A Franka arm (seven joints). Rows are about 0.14 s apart.
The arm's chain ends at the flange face. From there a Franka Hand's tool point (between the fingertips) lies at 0.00 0.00 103.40 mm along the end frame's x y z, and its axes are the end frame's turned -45 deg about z.
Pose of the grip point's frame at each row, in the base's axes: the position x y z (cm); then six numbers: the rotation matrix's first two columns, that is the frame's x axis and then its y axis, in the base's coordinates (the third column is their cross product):
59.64 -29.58 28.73 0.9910 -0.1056 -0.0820 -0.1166 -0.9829 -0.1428
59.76 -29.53 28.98 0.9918 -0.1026 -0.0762 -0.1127 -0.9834 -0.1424
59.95 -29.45 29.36 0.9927 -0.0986 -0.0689 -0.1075 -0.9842 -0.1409
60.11 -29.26 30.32 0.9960 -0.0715 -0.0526 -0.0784 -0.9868 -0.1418
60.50 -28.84 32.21 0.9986 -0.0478 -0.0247 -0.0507 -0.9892 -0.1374
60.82 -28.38 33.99 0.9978 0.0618 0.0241 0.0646 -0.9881 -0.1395
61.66 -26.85 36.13 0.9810 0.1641 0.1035 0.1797 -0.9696 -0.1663
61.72 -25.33 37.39 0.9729 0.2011 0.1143 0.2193 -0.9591 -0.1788
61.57 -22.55 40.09 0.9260 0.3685 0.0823 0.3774 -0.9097 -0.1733
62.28 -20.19 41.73 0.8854 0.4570 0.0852 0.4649 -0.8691 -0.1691
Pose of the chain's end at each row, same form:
60.32 -31.14 38.93 0.6183 -0.7697 -0.1590 -0.7832 -0.6203 -0.0430
60.38 -31.08 39.18 0.6216 -0.7679 -0.1546 -0.7810 -0.6228 -0.0468
60.51 -30.97 39.57 0.6259 -0.7657 -0.1484 -0.7780 -0.6262 -0.0509
60.54 -30.76 40.54 0.6488 -0.7483 -0.1375 -0.7597 -0.6472 -0.0631
60.68 -30.27 42.45 0.6703 -0.7333 -0.1146 -0.7420 -0.6657 -0.0797
60.66 -29.84 44.23 0.7512 -0.6550 -0.0816 -0.6599 -0.7424 -0.1157
60.90 -28.73 46.27 0.8207 -0.5696 -0.0444 -0.5666 -0.8016 -0.1908
60.96 -27.39 47.49 0.8430 -0.5360 -0.0456 -0.5329 -0.8204 -0.2073
61.46 -24.53 50.24 0.9216 -0.3827 -0.0643 -0.3879 -0.9038 -0.1807
62.31 -22.15 51.88 0.9548 -0.2914 -0.0593 -0.2973 -0.9377 -0.1798

